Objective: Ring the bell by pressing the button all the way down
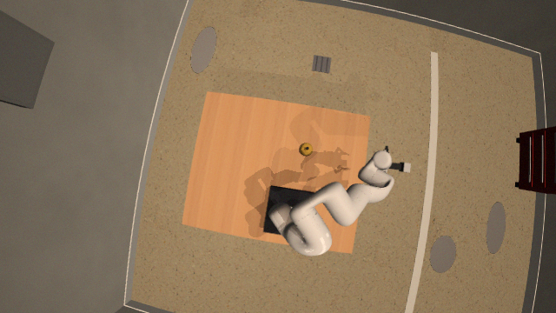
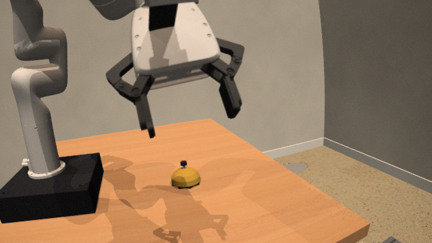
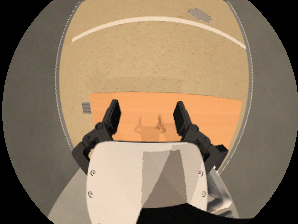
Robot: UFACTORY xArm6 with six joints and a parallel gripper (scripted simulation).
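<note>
My gripper is now 3 cm past the black button, 39 cm to the right of it and 22 cm above it. Also, from my hand: yellow bell (3 cm behind, 39 cm to the left, 23 cm below).
</note>
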